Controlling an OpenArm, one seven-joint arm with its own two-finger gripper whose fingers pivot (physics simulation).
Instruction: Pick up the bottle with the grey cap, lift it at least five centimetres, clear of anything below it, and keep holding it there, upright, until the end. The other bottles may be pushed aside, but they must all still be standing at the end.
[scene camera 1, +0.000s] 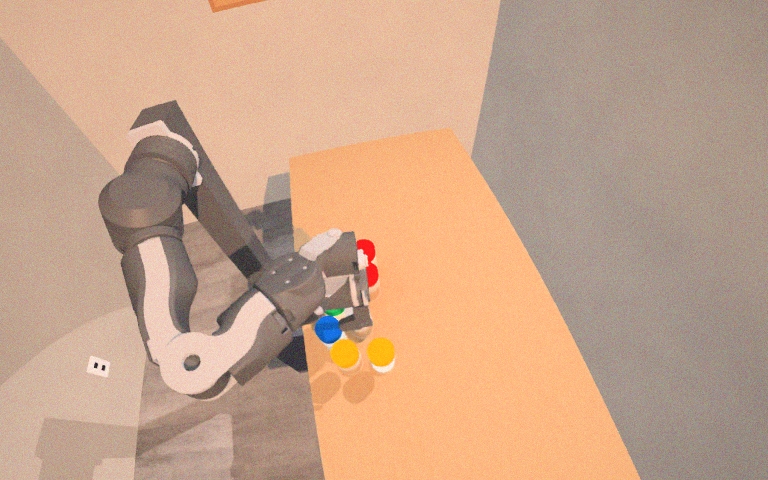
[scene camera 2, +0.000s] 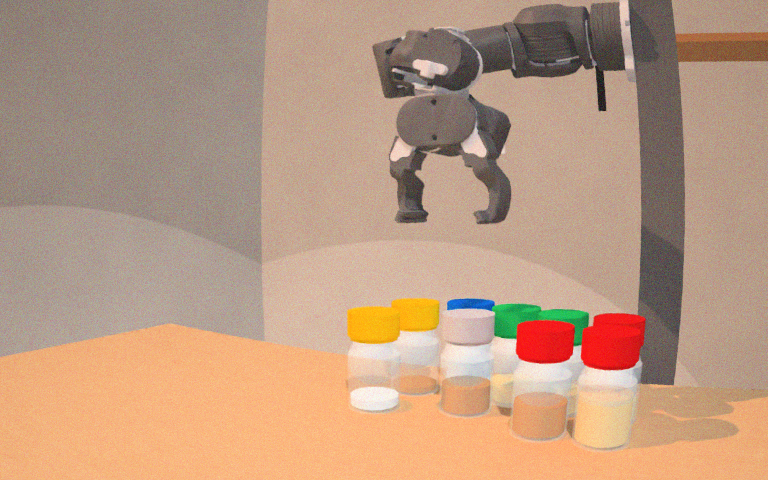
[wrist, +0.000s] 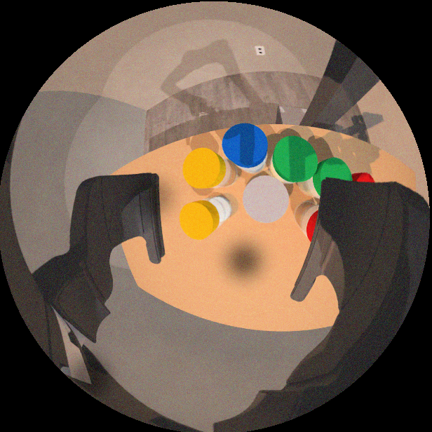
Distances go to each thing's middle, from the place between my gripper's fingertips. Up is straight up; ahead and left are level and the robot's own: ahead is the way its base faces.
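There's a blue-capped bottle (wrist: 245, 144) that's 7 cm behind my hand and 14 cm below it. The grey-capped bottle (scene camera 2: 467, 362) is 14 cm below my hand too, and it's 1 cm behind my hand and 2 cm to the left of it.
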